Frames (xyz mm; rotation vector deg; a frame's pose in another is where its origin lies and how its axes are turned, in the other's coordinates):
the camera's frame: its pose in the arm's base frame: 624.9 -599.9 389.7 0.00 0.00 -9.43
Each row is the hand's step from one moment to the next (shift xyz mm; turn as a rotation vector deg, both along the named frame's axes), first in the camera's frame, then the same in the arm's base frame.
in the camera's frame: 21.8 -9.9 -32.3 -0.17 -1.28 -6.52
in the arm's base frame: 19.9 -13.3 -32.3 -0.38 -1.23 -6.52
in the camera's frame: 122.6 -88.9 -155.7 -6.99 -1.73 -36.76
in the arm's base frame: 106.4 -107.8 -155.7 -7.18 -0.56 -36.76
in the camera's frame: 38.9 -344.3 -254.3 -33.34 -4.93 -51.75
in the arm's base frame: -18.0 -346.0 -254.3 -33.70 0.60 -51.75
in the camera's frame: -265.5 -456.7 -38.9 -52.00 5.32 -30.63
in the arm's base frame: -336.7 -407.0 -38.9 -50.43 13.77 -30.63
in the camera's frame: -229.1 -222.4 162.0 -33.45 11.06 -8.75
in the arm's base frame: -262.4 -181.9 162.0 -31.19 16.39 -8.75
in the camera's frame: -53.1 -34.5 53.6 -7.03 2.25 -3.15
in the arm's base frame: -58.0 -25.3 53.6 -6.57 3.37 -3.15
